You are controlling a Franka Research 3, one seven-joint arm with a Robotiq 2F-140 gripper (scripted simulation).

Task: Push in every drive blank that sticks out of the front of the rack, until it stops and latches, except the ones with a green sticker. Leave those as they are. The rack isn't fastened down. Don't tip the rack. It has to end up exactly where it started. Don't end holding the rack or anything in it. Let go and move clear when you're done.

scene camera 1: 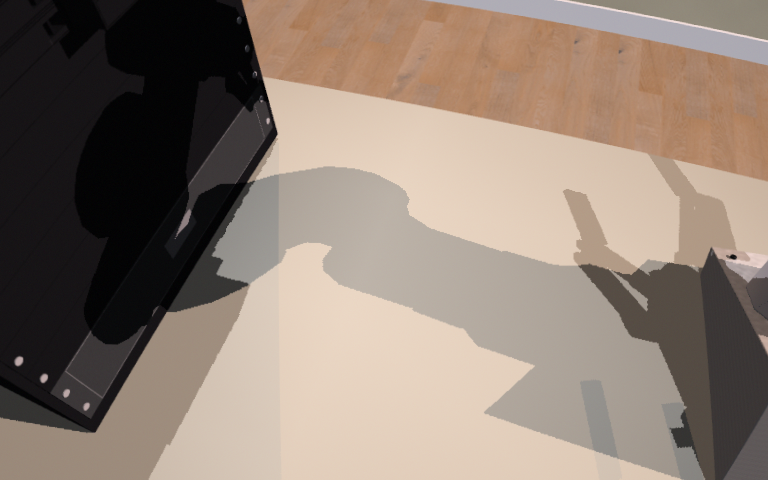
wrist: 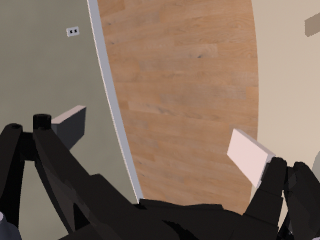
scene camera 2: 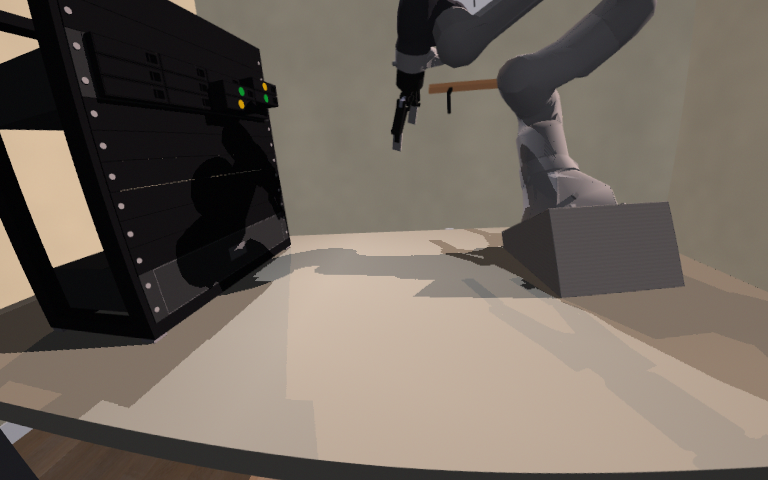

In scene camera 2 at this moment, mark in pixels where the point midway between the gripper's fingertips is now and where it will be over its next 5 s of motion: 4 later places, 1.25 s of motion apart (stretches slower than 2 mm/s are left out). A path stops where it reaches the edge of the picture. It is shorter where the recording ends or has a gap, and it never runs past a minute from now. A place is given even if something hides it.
The gripper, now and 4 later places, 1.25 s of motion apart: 404, 135; 370, 110; 332, 152; 317, 98; 291, 89
